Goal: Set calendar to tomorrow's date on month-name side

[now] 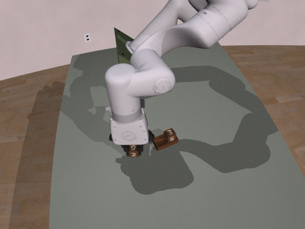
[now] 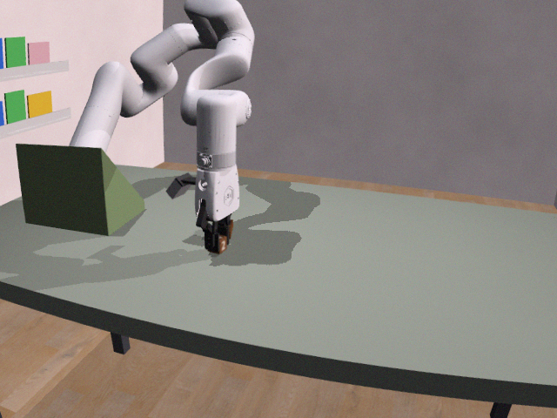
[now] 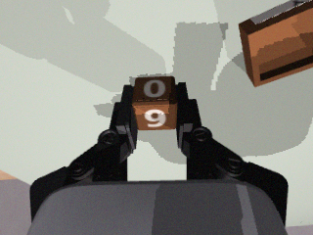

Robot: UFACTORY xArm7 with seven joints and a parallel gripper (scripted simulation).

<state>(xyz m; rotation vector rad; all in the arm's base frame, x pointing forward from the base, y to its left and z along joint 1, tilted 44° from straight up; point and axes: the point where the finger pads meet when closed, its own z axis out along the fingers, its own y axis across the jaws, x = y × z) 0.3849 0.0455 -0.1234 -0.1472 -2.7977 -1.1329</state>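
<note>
The brown cube lies 1 cm below my hand. The rest, counted from my hand: tray (3 cm behind, 10 cm to the left, 2 cm below).
</note>
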